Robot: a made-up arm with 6 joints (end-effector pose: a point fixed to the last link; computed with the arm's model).
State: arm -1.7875 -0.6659 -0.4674 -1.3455 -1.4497 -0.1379
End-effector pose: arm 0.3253 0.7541 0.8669 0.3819 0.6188 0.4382 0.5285
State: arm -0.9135 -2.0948 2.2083 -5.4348 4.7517 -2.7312
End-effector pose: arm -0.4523 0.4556 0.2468 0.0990 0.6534 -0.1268 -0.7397
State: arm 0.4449 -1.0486 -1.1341 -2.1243 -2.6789 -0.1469
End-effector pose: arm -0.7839 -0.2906 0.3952 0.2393 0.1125 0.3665 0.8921
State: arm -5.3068 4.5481 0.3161 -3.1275 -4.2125 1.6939
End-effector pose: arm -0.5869 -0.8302 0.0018 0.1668 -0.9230 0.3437 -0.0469
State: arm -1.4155 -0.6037 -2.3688 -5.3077 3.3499 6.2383
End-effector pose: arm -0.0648 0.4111 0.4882 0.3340 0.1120 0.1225 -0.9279
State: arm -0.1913 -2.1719 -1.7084 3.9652 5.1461 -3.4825
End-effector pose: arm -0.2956 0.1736 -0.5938 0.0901 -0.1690 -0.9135 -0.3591
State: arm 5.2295 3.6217 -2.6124 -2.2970 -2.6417 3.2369
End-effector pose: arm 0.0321 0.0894 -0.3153 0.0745 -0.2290 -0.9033 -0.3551
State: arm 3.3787 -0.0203 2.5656 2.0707 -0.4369 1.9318
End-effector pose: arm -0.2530 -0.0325 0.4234 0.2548 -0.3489 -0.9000 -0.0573
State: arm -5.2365 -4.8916 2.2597 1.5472 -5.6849 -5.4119
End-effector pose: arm 0.1257 0.4176 -0.1360 0.2415 -0.6421 -0.6672 0.2903
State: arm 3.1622 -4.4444 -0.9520 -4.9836 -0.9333 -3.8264
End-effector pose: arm -1.0102 0.0623 0.3246 0.8736 -0.4547 -0.1476 0.0915
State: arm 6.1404 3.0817 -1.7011 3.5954 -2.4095 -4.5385
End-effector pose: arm 0.3479 0.0138 -0.5256 0.0866 0.6316 -0.6829 -0.3567
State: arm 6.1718 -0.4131 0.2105 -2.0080 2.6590 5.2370
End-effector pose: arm -0.3573 0.0051 1.0701 0.0866 0.5179 0.8279 -0.1972
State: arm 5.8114 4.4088 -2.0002 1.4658 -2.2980 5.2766
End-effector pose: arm -0.4302 0.1310 -0.2387 0.2306 0.4467 0.1650 -0.8485
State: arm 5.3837 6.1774 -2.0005 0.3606 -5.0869 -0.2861
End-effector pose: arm -0.2666 0.4449 0.7397 0.7249 -0.3009 -0.3582 -0.5057
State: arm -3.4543 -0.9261 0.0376 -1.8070 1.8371 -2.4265
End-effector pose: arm 0.8348 -0.1590 0.7951 0.5719 -0.8082 0.1317 -0.0489
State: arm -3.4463 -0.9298 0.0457 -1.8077 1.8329 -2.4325
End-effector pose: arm 0.8372 -0.1526 0.7947 0.5723 -0.8087 0.1258 -0.0517
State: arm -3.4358 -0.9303 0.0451 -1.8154 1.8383 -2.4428
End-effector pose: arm 0.8391 -0.1443 0.7929 0.5687 -0.8124 0.1190 -0.0503
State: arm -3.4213 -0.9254 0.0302 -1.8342 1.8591 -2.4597
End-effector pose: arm 0.8399 -0.1332 0.7892 0.5585 -0.8210 0.1104 -0.0421
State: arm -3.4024 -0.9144 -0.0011 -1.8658 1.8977 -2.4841
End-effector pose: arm 0.8392 -0.1193 0.7832 0.5407 -0.8349 0.0995 -0.0253
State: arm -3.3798 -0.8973 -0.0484 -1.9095 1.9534 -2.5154
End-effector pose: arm 0.8358 -0.1033 0.7754 0.5155 -0.8525 0.0860 0.0007
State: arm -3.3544 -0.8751 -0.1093 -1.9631 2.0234 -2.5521
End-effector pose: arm 0.8290 -0.0862 0.7665 0.4843 -0.8714 0.0699 0.0357
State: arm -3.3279 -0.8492 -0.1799 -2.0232 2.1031 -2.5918
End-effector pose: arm 0.8185 -0.0697 0.7574 0.4490 -0.8885 0.0518 0.0785
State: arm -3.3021 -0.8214 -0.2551 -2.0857 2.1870 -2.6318
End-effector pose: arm 0.8047 -0.0550 0.7494 0.4124 -0.9016 0.0328 0.1262
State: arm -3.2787 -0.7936 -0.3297 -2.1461 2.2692 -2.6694
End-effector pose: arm 0.7887 -0.0432 0.7431 0.3772 -0.9093 0.0146 0.1753
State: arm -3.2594 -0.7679 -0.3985 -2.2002 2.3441 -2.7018
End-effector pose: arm 0.7724 -0.0348 0.7390 0.3460 -0.9116 -0.0010 0.2218
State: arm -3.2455 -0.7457 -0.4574 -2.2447 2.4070 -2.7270
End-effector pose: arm 0.7575 -0.0300 0.7367 0.3207 -0.9102 -0.0126 0.2619
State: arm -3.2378 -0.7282 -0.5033 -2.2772 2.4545 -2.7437
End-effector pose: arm 0.7454 -0.0286 0.7359 0.3024 -0.9069 -0.0193 0.2929
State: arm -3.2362 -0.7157 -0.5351 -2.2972 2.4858 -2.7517
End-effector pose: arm 0.7367 -0.0303 0.7360 0.2911 -0.9036 -0.0211 0.3136
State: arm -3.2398 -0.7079 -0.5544 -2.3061 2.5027 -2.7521
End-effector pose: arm 0.7312 -0.0343 0.7364 0.2860 -0.9012 -0.0188 0.3253
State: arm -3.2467 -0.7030 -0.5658 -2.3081 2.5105 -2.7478
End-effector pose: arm 0.7278 -0.0397 0.7369 0.2846 -0.8996 -0.0138 0.3310
